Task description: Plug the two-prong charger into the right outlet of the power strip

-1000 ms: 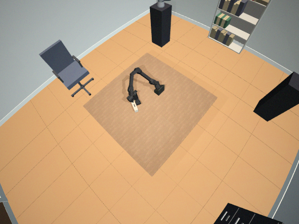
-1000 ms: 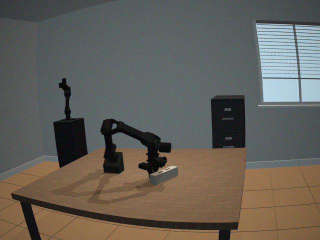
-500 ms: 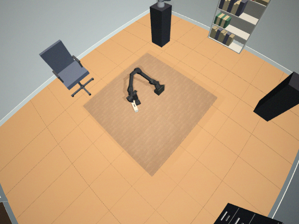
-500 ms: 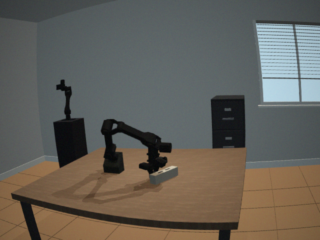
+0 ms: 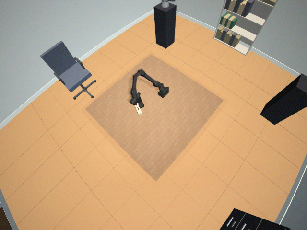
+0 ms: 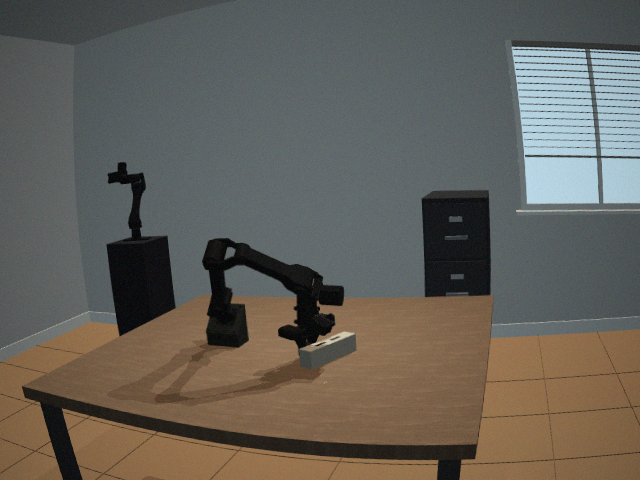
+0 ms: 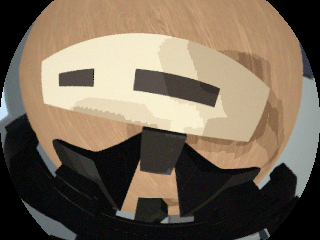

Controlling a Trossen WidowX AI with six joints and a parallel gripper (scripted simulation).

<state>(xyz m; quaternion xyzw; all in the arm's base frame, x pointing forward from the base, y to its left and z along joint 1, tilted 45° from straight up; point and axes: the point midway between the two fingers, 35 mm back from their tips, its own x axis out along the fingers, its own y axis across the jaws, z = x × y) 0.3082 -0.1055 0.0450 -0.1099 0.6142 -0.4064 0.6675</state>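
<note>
Now: gripper tip 2 cm short of the dark charger, 1 cm to the left of it and 1 cm below it.
</note>
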